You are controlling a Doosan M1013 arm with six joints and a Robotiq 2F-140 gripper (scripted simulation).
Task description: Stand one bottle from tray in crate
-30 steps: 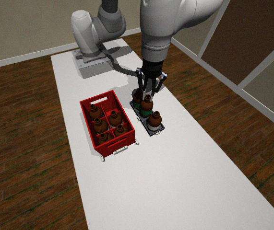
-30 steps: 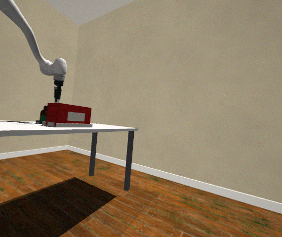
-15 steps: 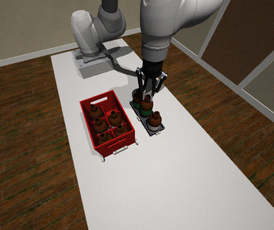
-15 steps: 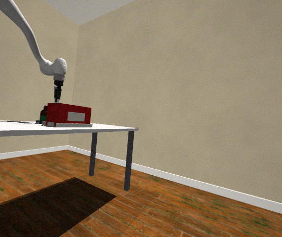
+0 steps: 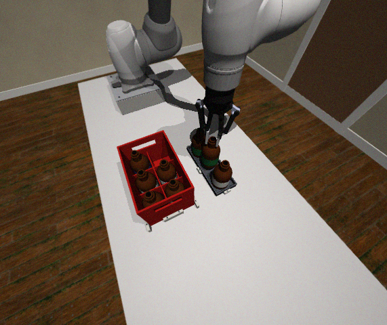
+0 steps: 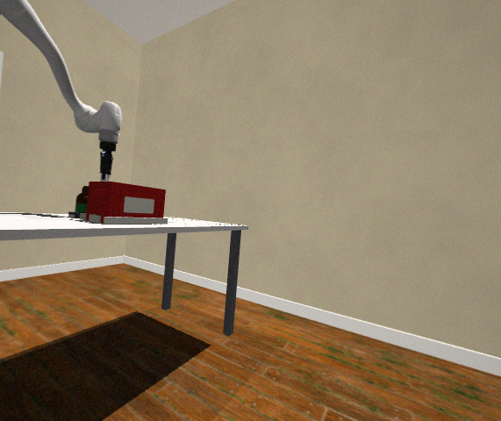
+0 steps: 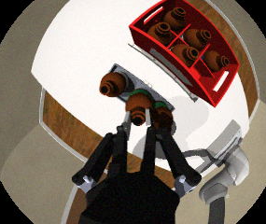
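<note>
The bottle is 90 mm below my hand. Round my hand: red crate: 10 mm behind, 230 mm to the right, 120 mm below; then dark tray: 190 mm below.
</note>
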